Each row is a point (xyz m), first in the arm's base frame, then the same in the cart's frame.
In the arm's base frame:
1: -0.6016 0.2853 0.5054
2: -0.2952 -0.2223 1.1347
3: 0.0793 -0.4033 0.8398
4: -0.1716 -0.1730 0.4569
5: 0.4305 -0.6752 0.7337
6: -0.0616 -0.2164 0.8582
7: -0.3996 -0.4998 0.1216
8: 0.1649 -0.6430 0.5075
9: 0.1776 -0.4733 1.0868
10: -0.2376 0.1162 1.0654
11: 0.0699 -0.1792 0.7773
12: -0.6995 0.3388 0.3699
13: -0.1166 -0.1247 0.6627
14: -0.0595 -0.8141 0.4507
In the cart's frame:
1: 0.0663 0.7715 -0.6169
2: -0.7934 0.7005 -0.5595
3: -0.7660 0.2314 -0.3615
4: -0.2709 0.2538 -0.4919
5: -0.9311 -0.1675 -0.2128
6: -0.6364 0.4260 -0.3833
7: -0.1376 -0.0595 -0.8860
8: -0.6673 -0.1671 -0.4433
9: -1.0237 0.2959 -0.2910
10: -0.5610 0.8469 -0.3422
11: -0.5867 0.3396 -0.2597
12: 0.2279 0.7657 -0.6853
13: -0.4176 0.3877 -0.4010
14: -0.6623 -0.2095 -0.7280

